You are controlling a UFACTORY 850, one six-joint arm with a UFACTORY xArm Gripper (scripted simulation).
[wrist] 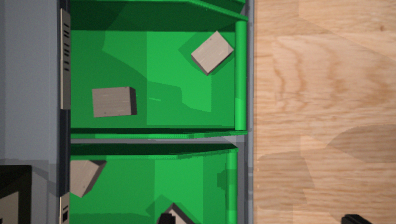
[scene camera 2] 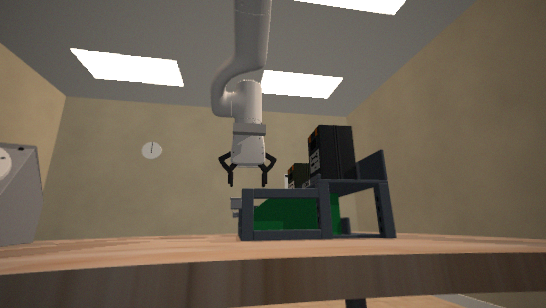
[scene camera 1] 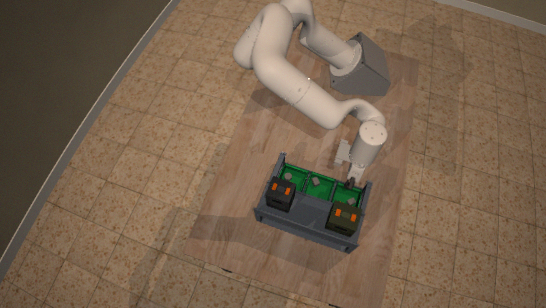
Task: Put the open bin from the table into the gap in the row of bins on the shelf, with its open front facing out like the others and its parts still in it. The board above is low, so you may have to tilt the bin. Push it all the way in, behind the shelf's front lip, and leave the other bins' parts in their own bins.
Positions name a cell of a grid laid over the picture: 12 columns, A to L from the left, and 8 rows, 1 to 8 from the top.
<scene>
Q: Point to a grey shelf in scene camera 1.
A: G6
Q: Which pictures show the grey shelf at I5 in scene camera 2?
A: The wrist view, scene camera 2 and scene camera 1: all of them.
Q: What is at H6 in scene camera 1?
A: An olive box.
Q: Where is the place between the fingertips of the gripper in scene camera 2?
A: At F5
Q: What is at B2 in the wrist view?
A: A grey shelf.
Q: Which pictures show the black box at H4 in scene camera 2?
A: Scene camera 2 and scene camera 1 only.
</scene>
